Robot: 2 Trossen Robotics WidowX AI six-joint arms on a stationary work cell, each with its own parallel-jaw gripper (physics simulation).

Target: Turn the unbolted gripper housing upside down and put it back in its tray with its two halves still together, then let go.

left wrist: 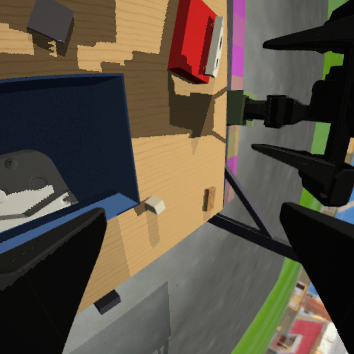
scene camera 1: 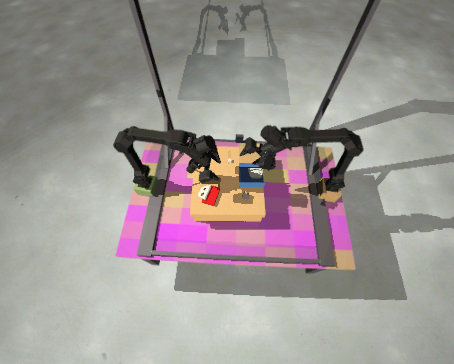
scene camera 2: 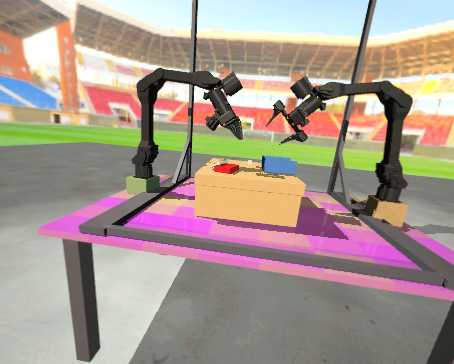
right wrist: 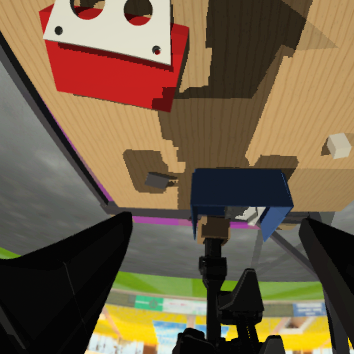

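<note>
The gripper housing, grey and white, lies low inside the open blue tray. In the left wrist view it is partly cut off at the left edge, with a rounded grey part and round holes showing; whether both halves are flush cannot be told. My left gripper is open and empty, above the tray and apart from the housing. My right gripper is open and empty, raised to the left of the tray.
A red block with a white holed plate sits on the wooden box. A small white block and a dark grey block lie near the tray.
</note>
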